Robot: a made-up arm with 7 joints.
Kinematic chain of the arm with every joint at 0, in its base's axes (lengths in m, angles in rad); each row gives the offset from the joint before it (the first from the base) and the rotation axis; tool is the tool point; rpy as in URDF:
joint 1: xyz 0 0 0.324 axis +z
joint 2: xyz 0 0 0 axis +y
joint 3: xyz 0 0 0.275 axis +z
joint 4: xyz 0.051 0 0 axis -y
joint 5: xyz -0.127 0 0.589 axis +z
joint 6: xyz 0 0 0 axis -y
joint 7: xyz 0.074 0 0 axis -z
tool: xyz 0 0 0 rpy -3.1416 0 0
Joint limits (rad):
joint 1: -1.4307..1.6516
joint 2: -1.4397..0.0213
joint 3: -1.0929..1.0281
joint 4: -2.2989..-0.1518
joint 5: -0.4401..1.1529
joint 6: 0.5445..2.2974
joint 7: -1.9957..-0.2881
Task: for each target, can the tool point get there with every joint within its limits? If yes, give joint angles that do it. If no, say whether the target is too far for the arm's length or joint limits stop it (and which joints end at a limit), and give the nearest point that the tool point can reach.
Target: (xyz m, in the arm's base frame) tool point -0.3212 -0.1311 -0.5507
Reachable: no: joint limits stop it (at a limit: joint 1, joint 2, joint 3, joint 4, joint 6) | nearest point -0.4611 -0.3193 0.2239 | short by 0.809 m
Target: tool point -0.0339 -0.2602 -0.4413
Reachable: no: joint limits stop it (at a limit: joint 1, joint 2, joint 4, joint 6) | nearest point -0.0642 -0.5559 0.2175 | short by 0.723 m
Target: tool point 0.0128 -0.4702 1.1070
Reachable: yes | joints 1.0962 -0.8044 -0.6694 -0.6118 -0.0894 0.7466 -0.8070
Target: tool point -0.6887 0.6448 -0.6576
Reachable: no: too far | nearest point -0.4340 0.4165 0.2237 | short by 0.945 m
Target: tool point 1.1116 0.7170 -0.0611
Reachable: no: too far | nearest point 0.5521 0.3561 0.2855 | short by 0.751 m
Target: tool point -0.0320 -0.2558 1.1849
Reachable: yes | joints 0.1693 -0.5639 -0.6589 -0.8492 1.0008 0.6905 -1.3660
